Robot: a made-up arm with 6 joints.
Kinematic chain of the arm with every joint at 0, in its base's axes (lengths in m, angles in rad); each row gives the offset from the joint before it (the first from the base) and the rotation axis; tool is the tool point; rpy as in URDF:
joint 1: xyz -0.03 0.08 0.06 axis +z
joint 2: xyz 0 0.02 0.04 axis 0.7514 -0.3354 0.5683
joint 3: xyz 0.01 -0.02 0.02 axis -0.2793 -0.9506 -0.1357
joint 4: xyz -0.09 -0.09 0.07 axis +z
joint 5: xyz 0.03 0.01 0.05 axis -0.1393 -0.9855 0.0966
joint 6: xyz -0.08 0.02 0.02 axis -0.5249 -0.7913 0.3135
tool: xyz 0 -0.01 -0.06 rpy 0.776 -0.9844 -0.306
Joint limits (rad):
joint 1: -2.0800..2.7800
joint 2: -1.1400..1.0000
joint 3: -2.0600..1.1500
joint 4: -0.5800..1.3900
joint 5: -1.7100..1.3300
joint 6: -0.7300..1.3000
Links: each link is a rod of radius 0.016 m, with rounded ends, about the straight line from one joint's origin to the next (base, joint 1, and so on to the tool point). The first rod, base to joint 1, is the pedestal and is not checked.
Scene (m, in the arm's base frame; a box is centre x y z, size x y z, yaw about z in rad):
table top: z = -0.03
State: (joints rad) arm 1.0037 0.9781 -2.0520 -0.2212 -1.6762 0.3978
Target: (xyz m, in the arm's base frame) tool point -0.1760 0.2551 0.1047
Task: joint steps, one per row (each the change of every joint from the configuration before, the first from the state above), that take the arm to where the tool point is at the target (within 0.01 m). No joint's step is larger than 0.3 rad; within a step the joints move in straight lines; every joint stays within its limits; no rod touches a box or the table.
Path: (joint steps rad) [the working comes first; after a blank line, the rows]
Joints at the target: 2.2144 1.0000 -2.0600 -0.4674 -1.3713 0.3556
Straight joint move there: clear.

1: 0.2421 0.0044 -0.0016 -0.0492 0.0610 -0.0084
2: 0.2422 0.0044 -0.0016 -0.0493 0.0610 -0.0085
3: 0.2421 0.0043 -0.0016 -0.0492 0.0609 -0.0084
4: 0.2421 0.0044 -0.0016 -0.0493 0.0610 -0.0085
5: 0.2422 0.0044 -0.0016 -0.0492 0.0610 -0.0084

